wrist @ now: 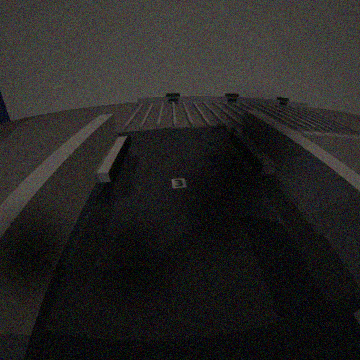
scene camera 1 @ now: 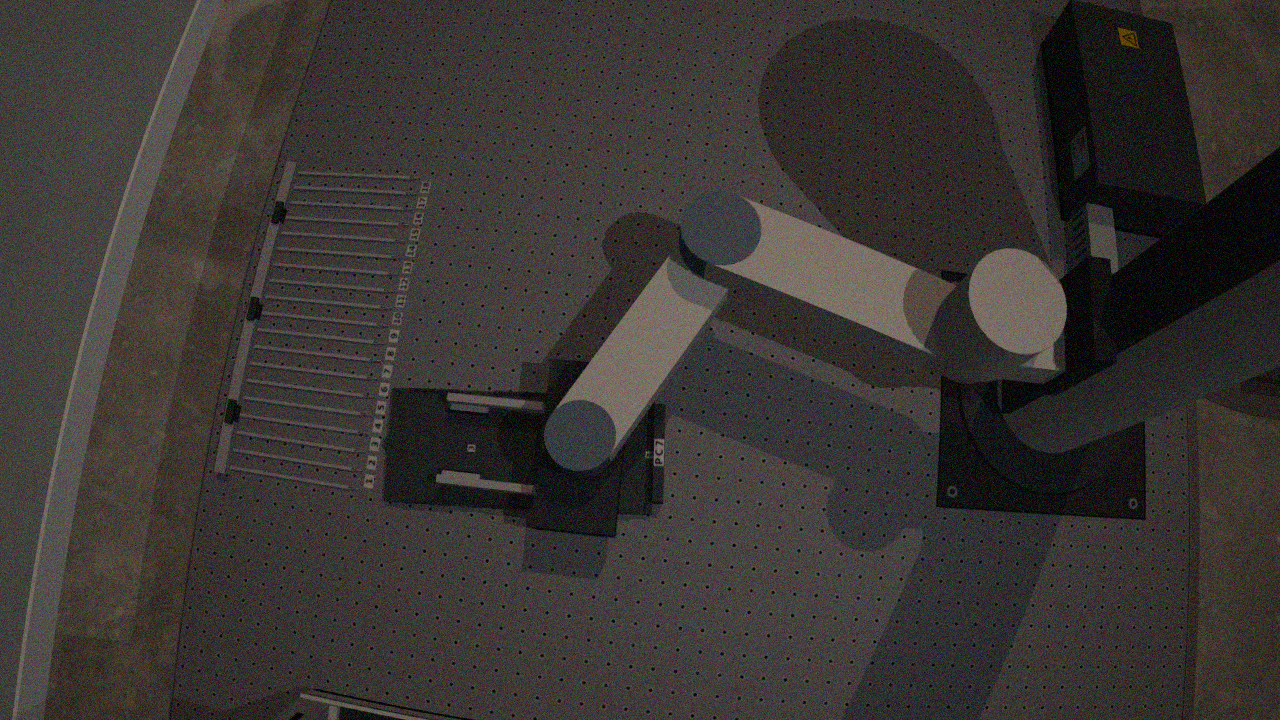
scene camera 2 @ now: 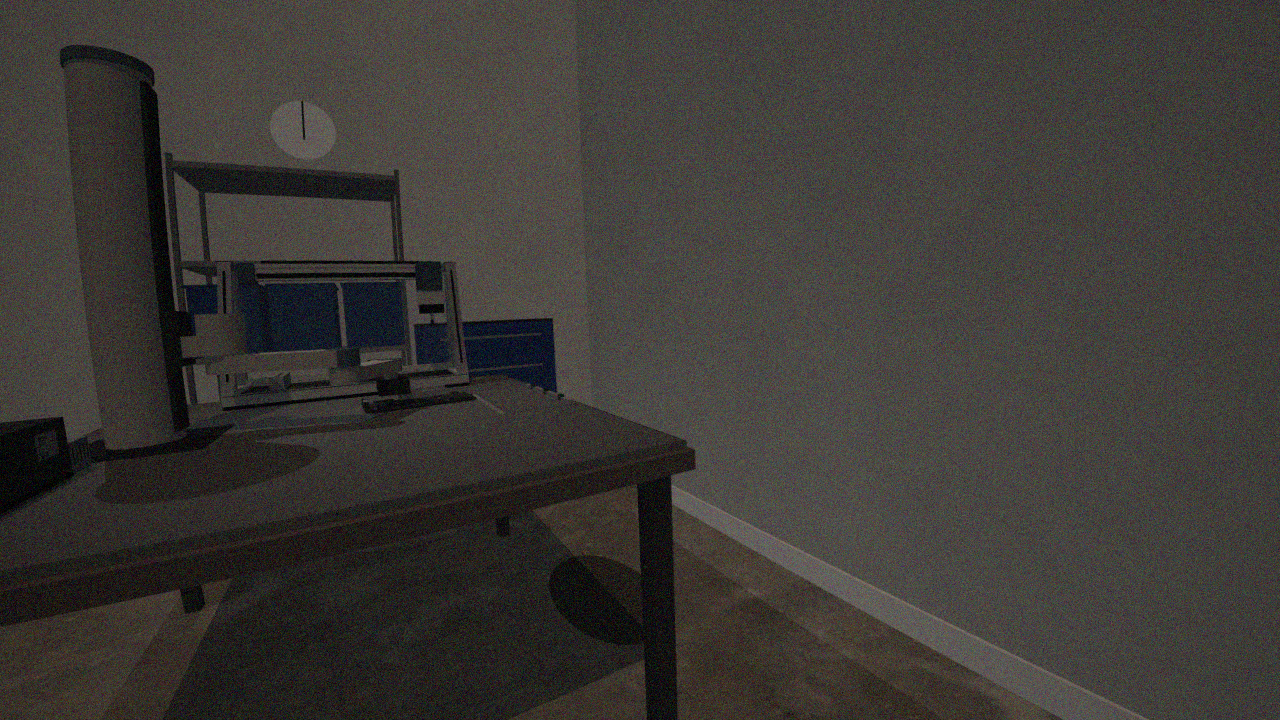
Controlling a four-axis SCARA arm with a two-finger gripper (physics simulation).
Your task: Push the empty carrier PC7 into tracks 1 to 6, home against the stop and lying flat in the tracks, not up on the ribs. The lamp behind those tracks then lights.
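Places are measured from the arm's base along level axes (x back, y right, z up), in metres.
Where they show: gripper, fingertip midpoint: (wrist: 180, 124) (scene camera 1: 443, 438) (scene camera 2: 447, 389); arm's base, link origin: (scene camera 1: 1042, 398) (scene camera 2: 148, 449).
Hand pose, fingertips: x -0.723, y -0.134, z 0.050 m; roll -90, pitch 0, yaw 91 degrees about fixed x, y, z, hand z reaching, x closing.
Things, the pixels of their top centre, and the offset from my fingertips. "spot": a spot on its surface instead.
- black carrier PC7, top centre: (wrist: 204, 250) (scene camera 1: 517, 447) (scene camera 2: 419, 394) dx +0.084, dy +0.002, dz -0.007 m
- stop bar, surface spot: (scene camera 1: 241, 358) spot: dx -0.292, dy +0.068, dz -0.021 m
- lamp block, surface spot: (scene camera 1: 232, 411) (wrist: 172, 93) spot: dx -0.286, dy -0.001, dz -0.016 m
- black box, surface spot: (scene camera 1: 1136, 116) spot: dx +0.833, dy +0.499, dz +0.078 m
The black carrier PC7 (scene camera 1: 411, 447) (scene camera 2: 418, 402) (wrist: 175, 225) lies on the table, its front edge just outside the number labels of tracks 1 to 6 (scene camera 1: 304, 420) (wrist: 175, 115) and roughly in line with them. It is apart from the stop bar (scene camera 1: 241, 358). Its PC7 label (scene camera 1: 658, 452) is at the end nearer the arm's column. The lamp block (scene camera 1: 232, 411) (wrist: 173, 96) behind tracks 1 to 6 looks dark. My gripper (scene camera 1: 463, 440) (wrist: 180, 124) is shut with nothing held; its two separate finger bars point toward the tracks, low over the carrier. Whether they touch it is hidden.
Two more dark lamp blocks (scene camera 1: 254, 308) (scene camera 1: 279, 212) stand on the stop bar behind the higher tracks. A black box (scene camera 1: 1136, 116) (scene camera 2: 31, 456) stands beside the arm's column (scene camera 2: 116, 250). A metal frame (scene camera 1: 384, 707) (scene camera 2: 456, 322) stands at the table's far side from scene camera 2.
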